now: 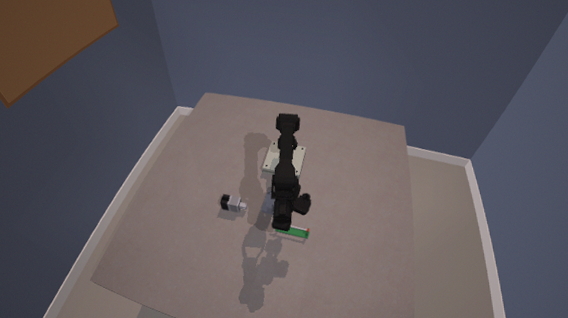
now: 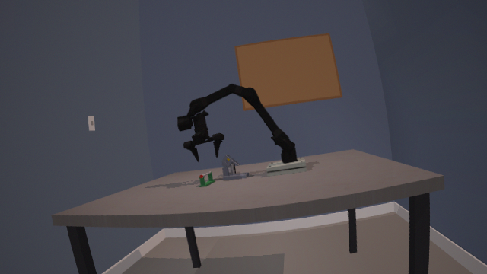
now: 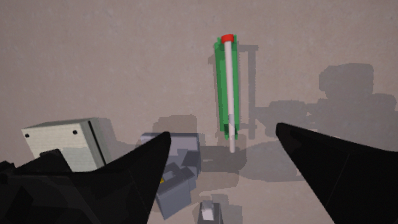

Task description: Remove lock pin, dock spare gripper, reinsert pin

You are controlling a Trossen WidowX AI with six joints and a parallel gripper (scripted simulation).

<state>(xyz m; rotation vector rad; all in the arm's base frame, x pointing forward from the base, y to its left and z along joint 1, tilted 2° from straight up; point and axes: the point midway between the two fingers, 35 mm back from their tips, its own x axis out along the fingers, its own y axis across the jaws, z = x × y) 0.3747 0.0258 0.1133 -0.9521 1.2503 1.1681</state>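
The spare gripper is 8 cm behind my gripper tip, 24 cm to the right of it and 8 cm below it. The rest, counted from my gripper tip: mount block 10 cm behind, 7 cm to the right, 5 cm below; then green cradle 2 cm ahead, 2 cm to the left, 9 cm below.
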